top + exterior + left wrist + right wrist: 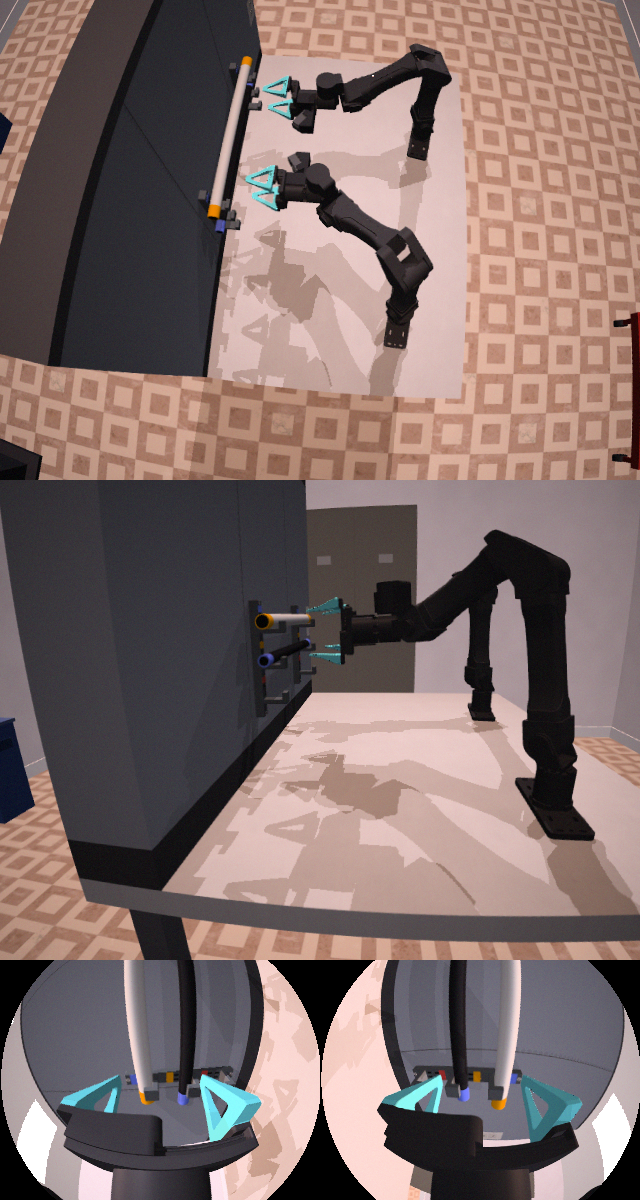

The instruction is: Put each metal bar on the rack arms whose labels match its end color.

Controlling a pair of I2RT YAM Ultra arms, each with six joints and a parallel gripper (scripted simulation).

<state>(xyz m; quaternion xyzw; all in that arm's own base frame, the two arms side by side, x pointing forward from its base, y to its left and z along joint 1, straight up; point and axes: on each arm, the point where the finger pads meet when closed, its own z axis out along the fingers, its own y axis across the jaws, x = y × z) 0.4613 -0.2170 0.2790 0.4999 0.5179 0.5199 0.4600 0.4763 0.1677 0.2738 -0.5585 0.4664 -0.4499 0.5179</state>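
Now: the dark metal bar 13 cm to the right of my left hand, 9 cm ahead of it and 5 cm below it. From my left hand the other things lie so: pale metal bar 15 cm to the right, 9 cm ahead, 3 cm above; then tall grey wall panel 19 cm ahead, 15 cm above, 8 cm to the right.
My right gripper is now 160 mm to the right of the dark metal bar, 60 mm short of it and 40 mm above it. Round my right hand: pale metal bar: 140 mm to the left, 70 mm ahead, 30 mm above; then tall grey wall panel: 210 mm to the left, 160 mm ahead, 150 mm above.
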